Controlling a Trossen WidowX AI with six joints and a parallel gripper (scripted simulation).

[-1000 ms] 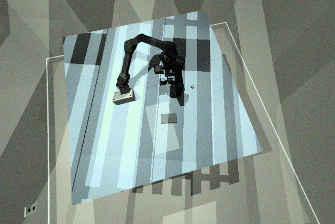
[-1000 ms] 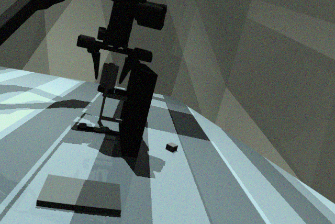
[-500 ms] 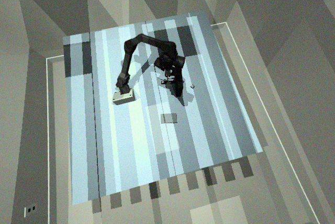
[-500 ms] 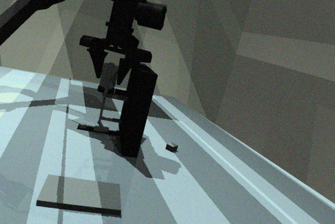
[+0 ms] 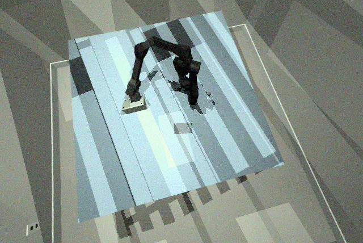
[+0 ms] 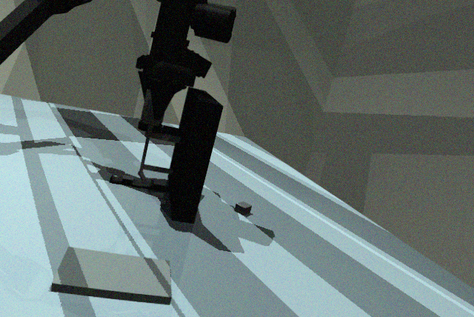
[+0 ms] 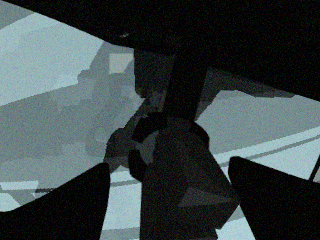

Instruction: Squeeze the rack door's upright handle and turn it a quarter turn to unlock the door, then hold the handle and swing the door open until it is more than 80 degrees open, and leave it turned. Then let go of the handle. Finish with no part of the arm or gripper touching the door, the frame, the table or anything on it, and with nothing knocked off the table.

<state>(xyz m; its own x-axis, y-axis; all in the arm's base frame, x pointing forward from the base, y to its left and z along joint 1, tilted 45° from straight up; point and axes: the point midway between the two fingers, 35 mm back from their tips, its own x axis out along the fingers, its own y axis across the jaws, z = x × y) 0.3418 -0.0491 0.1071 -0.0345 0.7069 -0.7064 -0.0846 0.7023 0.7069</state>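
Now: gripper tip 10 mm to the left of the upright handle and 20 mm above it. Round my gripper tip: flat grey slab: 60 mm behind, 300 mm to the right, 130 mm below; then small grey cube: 180 mm ahead, 100 mm to the right, 120 mm below.
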